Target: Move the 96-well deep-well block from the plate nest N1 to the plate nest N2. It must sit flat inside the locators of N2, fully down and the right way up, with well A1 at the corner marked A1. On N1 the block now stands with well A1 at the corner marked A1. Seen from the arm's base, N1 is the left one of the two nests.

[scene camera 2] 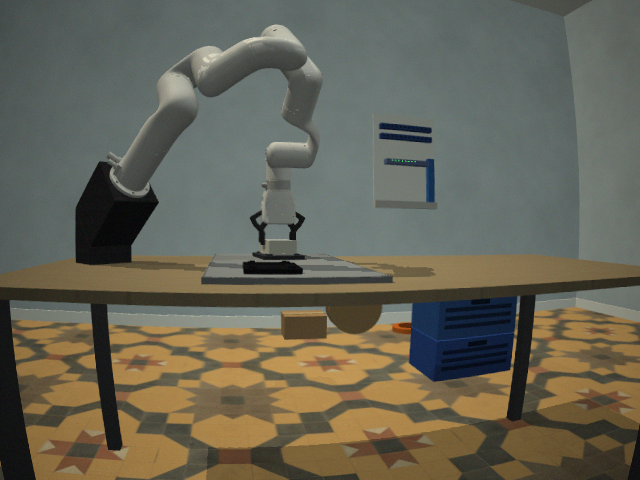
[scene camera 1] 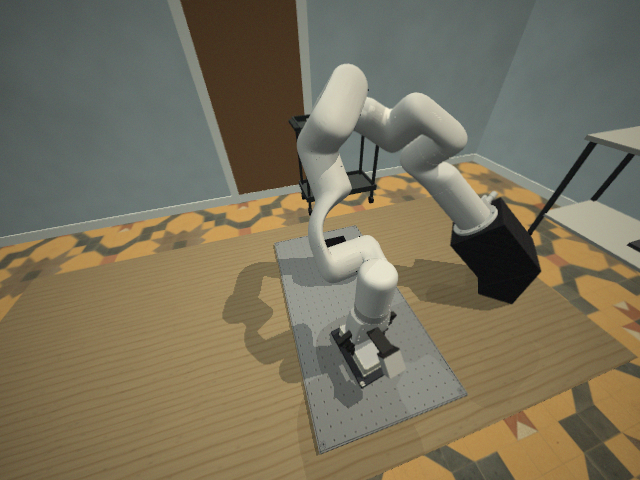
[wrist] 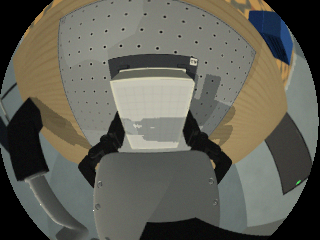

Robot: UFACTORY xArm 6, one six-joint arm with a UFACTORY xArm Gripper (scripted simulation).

The pictures show: my gripper, a white deep-well block and a black plate nest N1.
My gripper also shows in scene camera 2 and in the wrist view.
